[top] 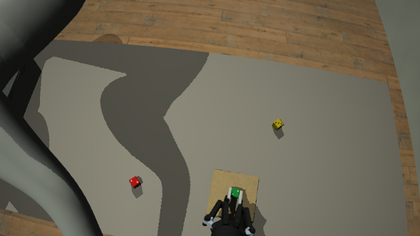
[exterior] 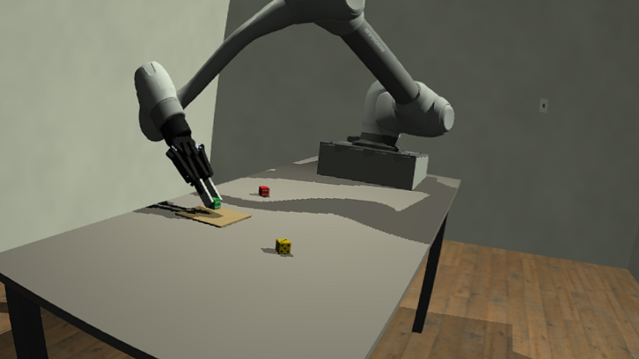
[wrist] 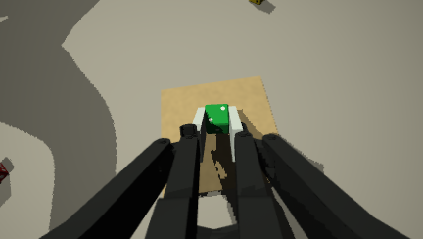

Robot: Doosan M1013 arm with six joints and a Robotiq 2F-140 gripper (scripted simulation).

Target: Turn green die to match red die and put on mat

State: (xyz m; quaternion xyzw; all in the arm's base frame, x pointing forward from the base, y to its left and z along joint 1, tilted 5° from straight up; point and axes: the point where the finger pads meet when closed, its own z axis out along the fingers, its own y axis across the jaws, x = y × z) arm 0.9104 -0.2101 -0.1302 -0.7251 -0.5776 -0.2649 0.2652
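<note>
Now: hand 5 cm above the tan mat and 2 cm to the right of it. The rest, counted from my hand: red die (29 cm behind, 4 cm below, 2 cm to the left); green die (2 cm to the left, 2 cm below); yellow die (26 cm to the left, 13 cm ahead, 4 cm below).
</note>
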